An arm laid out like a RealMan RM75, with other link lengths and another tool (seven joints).
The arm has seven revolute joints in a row. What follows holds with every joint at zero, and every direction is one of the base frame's. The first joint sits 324.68 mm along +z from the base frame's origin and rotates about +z. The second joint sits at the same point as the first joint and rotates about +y. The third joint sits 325.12 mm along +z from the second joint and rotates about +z. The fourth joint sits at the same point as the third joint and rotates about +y. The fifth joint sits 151.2 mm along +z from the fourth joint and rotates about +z. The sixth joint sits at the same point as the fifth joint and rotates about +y. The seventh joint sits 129.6 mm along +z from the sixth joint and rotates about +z. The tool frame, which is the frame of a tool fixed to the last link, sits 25 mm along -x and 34 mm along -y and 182 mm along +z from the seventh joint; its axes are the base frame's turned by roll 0.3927, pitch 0 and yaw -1.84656 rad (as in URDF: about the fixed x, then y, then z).
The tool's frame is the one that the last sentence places.
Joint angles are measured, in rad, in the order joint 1, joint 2, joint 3, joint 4, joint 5, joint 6, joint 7. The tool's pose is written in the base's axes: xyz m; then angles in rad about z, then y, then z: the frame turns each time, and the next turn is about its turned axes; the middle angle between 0 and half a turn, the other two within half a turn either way. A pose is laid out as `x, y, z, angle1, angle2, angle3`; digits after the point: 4 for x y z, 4 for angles.
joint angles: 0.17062, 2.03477, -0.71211, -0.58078, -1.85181, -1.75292, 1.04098
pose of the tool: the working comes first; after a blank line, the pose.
Where each joint sits with the arm in this pose, in the base's axes (m; each line is computed from the numbers above, not from the rounded line before):
joint 1: 0.0000 0.0000 0.3247
joint 2: 0.0000 0.0000 0.3247
joint 3: 0.2865 0.0494 0.1792
joint 4: 0.2865 0.0494 0.1792
joint 5: 0.4164 0.1268 0.1788
joint 6: 0.4164 0.1268 0.1788
joint 7: 0.3557 0.1822 0.0786
the tool: 0.2681 0.2964 -0.0406

0.2681, 0.2964, -0.0406, 2.6454, 2.1064, -1.9835
